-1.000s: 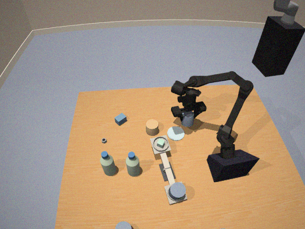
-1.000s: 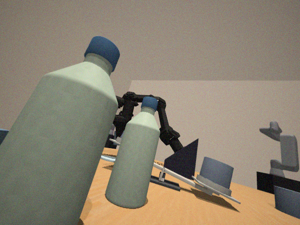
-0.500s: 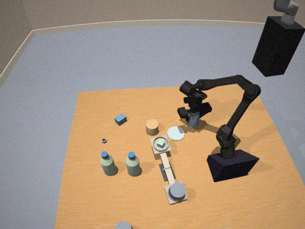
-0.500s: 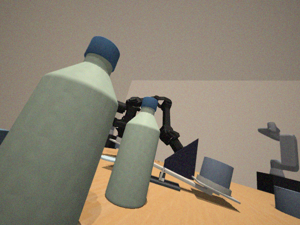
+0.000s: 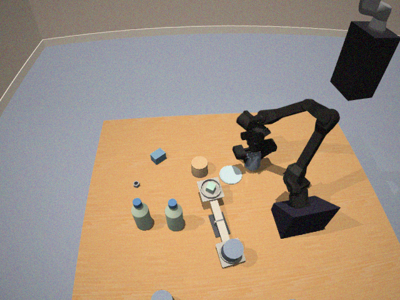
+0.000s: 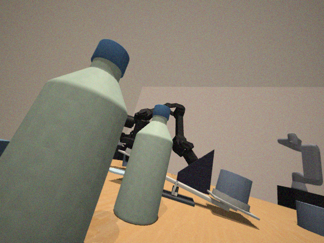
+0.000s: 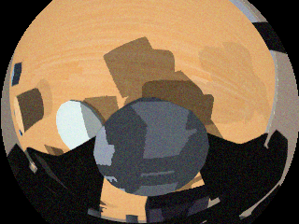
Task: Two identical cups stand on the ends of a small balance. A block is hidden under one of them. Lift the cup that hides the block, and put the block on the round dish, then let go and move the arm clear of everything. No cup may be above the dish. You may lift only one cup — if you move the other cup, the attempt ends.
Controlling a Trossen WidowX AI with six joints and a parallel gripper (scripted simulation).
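The pale green block lies 23 cm ahead of my gripper tip, 12 cm to the left of it and 5 cm above it. Round my gripper tip: blue block (40 cm ahead, 14 cm to the right, 2 cm below); tan cylinder (22 cm ahead, 4 cm to the right); pale blue round dish (11 cm ahead, 2 cm to the left, 4 cm below).
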